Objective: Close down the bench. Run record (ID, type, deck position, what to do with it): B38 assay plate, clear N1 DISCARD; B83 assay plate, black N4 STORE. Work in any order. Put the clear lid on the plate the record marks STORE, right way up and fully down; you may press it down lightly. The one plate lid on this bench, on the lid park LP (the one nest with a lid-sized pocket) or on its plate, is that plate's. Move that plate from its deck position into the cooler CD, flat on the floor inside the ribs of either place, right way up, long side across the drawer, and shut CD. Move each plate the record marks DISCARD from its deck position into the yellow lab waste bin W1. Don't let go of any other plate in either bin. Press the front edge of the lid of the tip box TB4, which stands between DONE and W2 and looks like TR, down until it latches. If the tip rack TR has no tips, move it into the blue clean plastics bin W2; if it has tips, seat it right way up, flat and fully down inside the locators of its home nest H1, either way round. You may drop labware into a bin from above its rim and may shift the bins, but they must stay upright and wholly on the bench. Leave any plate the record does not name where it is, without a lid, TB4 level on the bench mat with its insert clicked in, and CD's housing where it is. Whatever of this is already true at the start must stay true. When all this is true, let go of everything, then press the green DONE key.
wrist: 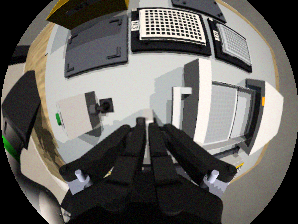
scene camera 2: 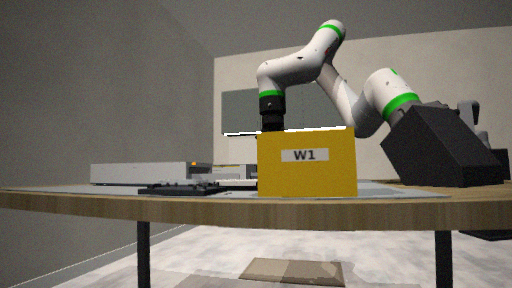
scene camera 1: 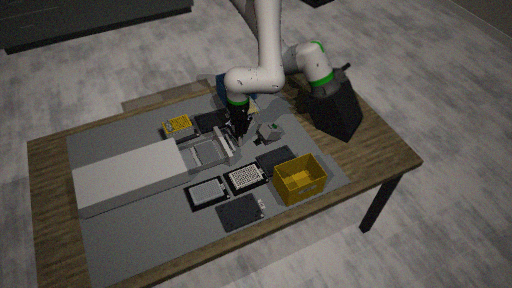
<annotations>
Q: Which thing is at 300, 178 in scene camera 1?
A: A yellow bin W1.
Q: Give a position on a yellow bin W1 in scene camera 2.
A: At 316, 162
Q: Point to a clear plate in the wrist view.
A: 230, 41
</annotations>
